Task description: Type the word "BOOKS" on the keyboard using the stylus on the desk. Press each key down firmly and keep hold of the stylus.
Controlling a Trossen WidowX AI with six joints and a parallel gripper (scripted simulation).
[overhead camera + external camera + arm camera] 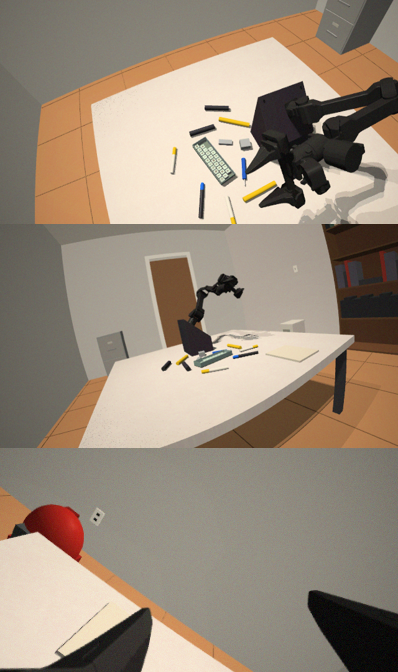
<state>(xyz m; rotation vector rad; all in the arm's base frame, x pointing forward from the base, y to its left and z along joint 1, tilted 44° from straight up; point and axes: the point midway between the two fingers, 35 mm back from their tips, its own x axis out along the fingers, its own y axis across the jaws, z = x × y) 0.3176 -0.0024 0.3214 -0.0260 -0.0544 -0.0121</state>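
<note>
Now: the blue stylus 100 mm behind my gripper tip, 130 mm to the right of it and 380 mm below it. Round my gripper tip: notepad (300 mm ahead, 20 mm to the left, 390 mm below); grey block (180 mm behind, 250 mm to the right, 380 mm below); yellow cylinder (200 mm behind, 380 mm to the right, 380 mm below).
</note>
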